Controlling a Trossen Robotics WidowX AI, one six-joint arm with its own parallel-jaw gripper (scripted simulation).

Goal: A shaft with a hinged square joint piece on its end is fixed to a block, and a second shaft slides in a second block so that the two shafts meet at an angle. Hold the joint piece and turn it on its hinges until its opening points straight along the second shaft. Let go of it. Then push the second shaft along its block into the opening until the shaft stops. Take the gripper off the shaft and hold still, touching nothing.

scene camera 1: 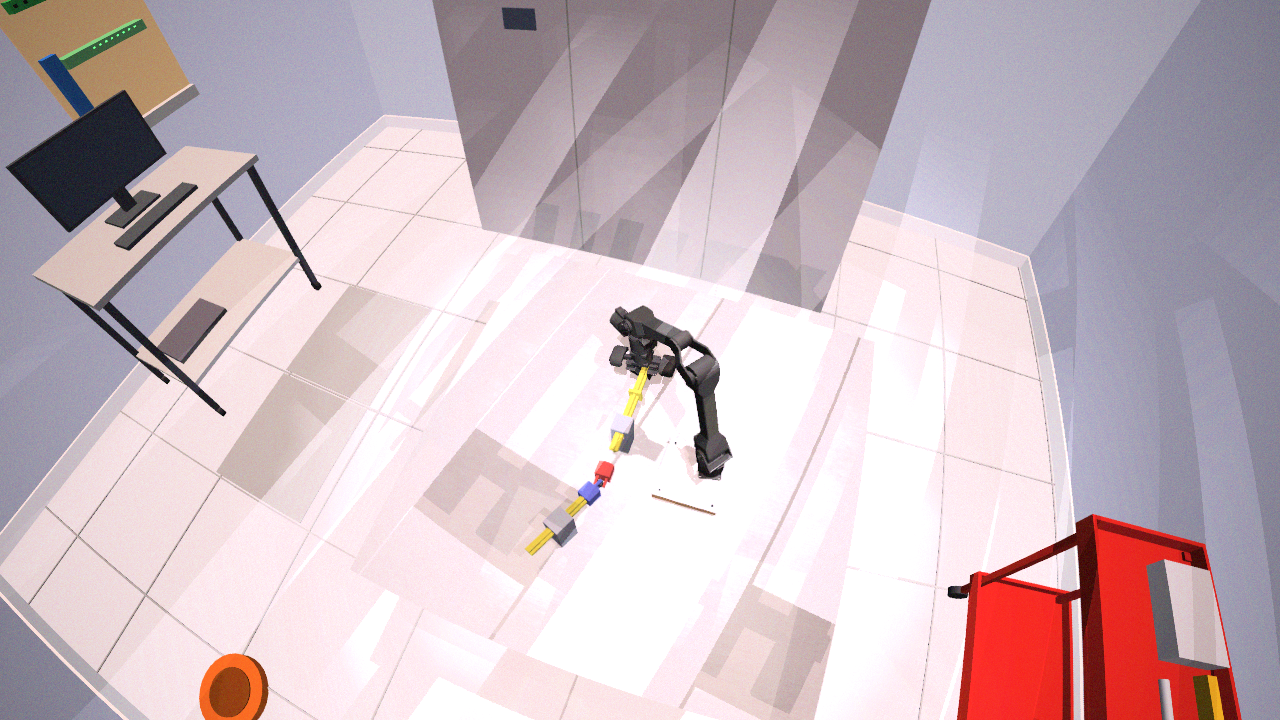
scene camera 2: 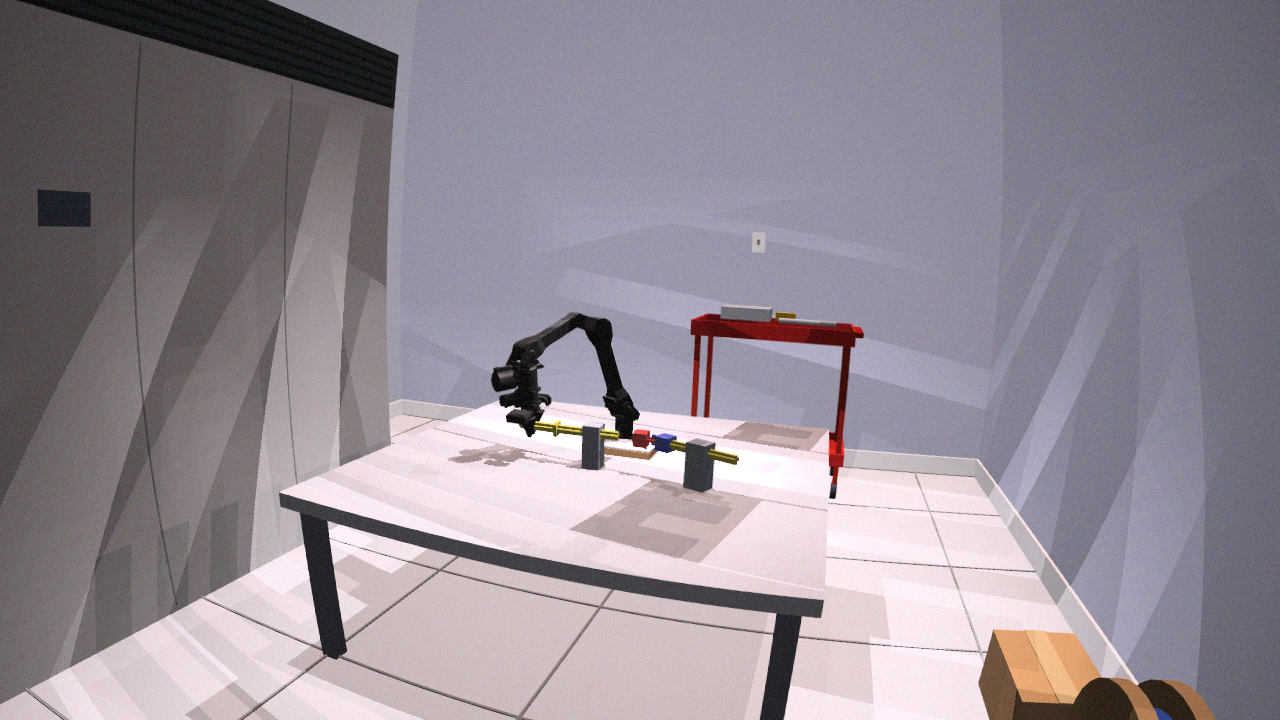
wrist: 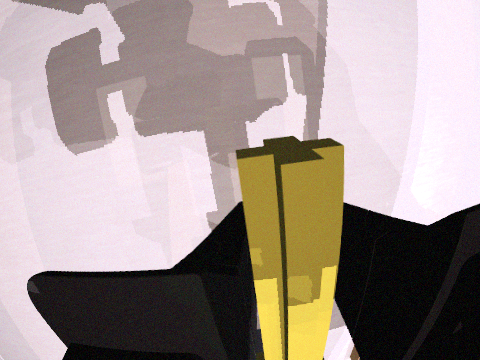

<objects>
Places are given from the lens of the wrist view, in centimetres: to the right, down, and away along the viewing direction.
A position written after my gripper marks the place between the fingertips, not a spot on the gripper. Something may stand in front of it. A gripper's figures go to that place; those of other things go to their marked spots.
my gripper (wrist: 275, 207): 2, 1, 10
yellow shaft (wrist: 292, 190): 1, 0, 5
</objects>
